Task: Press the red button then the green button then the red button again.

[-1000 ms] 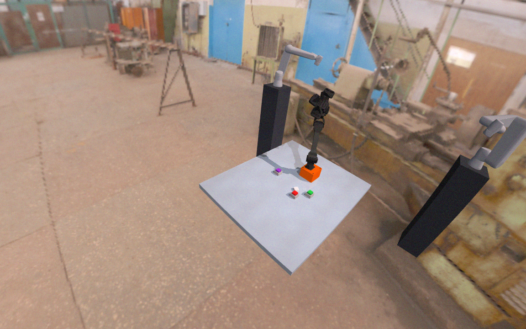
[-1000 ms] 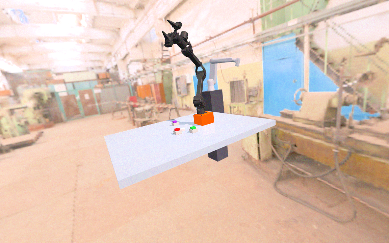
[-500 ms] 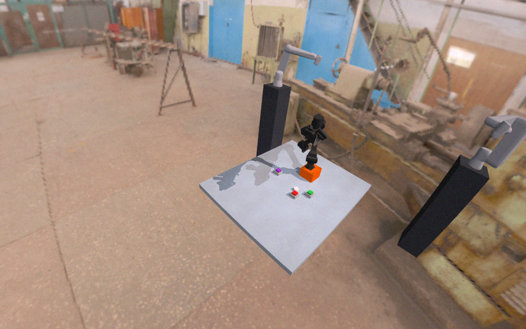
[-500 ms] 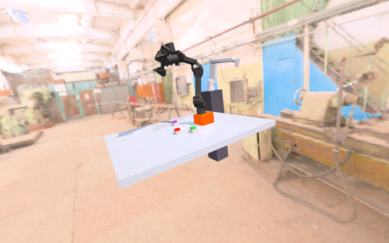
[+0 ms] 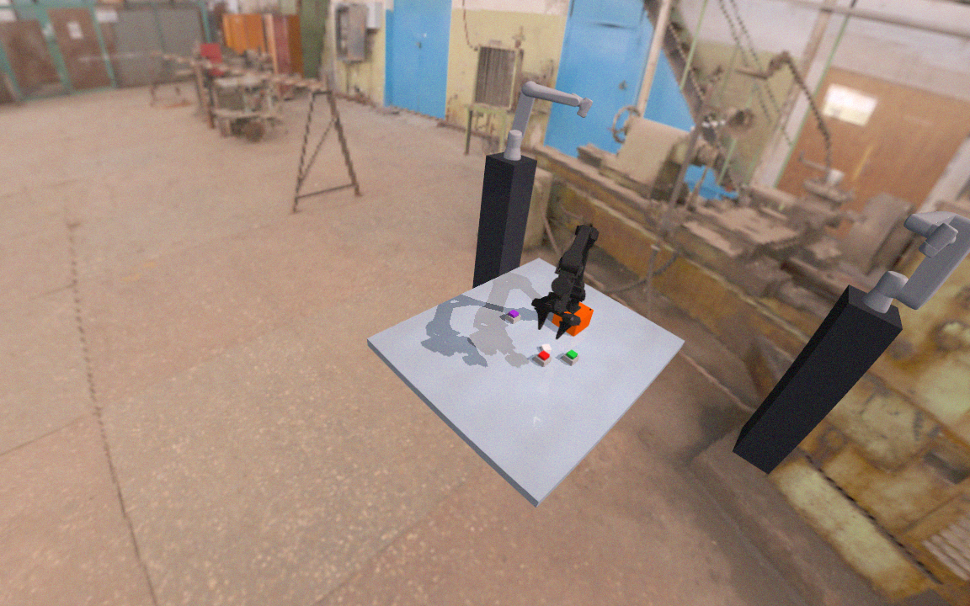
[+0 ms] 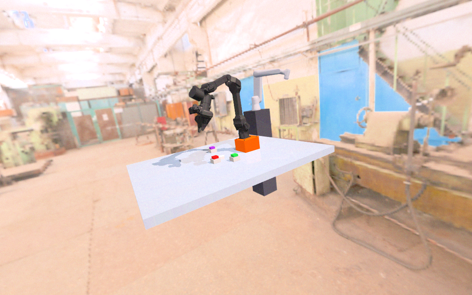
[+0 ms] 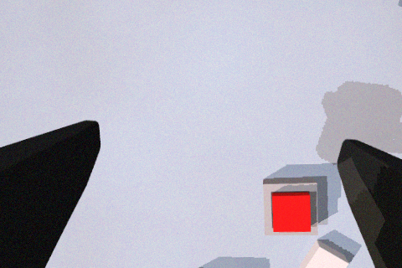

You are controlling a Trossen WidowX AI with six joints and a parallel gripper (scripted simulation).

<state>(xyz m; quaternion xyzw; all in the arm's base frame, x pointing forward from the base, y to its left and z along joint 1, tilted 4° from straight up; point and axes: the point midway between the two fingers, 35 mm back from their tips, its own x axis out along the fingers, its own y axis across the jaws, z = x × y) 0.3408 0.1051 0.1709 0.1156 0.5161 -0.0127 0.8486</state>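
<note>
Right now my gripper tip is 170 mm above the red button, 80 mm past it and 30 mm to the left of it. Also, from my gripper tip: small white block: 200 mm below, 140 mm behind, 60 mm to the right; green button: 170 mm below, 170 mm behind, 40 mm to the left; purple button: 280 mm to the right, 190 mm behind, 170 mm below.
</note>
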